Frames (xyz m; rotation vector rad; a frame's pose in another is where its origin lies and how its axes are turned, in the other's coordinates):
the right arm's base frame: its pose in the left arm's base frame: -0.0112 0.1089 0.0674 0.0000 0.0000 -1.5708
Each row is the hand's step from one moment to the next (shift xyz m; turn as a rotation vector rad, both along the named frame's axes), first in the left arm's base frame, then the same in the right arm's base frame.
Working: the left arm's base frame: its pose in the right arm's base frame: 0.1089 0.0112 -0.0674 0.0000 0.0000 1.5708

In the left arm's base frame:
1: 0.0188 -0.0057 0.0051 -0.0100 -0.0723 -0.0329
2: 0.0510 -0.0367 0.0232 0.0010 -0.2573 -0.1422
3: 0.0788 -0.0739 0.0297 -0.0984 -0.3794 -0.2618
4: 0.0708 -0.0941 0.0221 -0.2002 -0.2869 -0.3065
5: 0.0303 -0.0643 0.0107 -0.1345 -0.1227 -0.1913
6: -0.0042 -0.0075 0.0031 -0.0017 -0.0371 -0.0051
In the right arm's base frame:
1: 0.0057 0.0188 0.0051 0.0723 -0.0100 -0.0329
2: 0.0367 0.0510 0.0232 0.2573 0.0010 -0.1422
3: 0.0739 0.0788 0.0297 0.3794 -0.0984 -0.2618
4: 0.0941 0.0708 0.0221 0.2869 -0.2002 -0.3065
5: 0.0643 0.0303 0.0107 0.1227 -0.1345 -0.1913
6: 0.0075 -0.0042 0.0031 0.0371 -0.0017 -0.0051

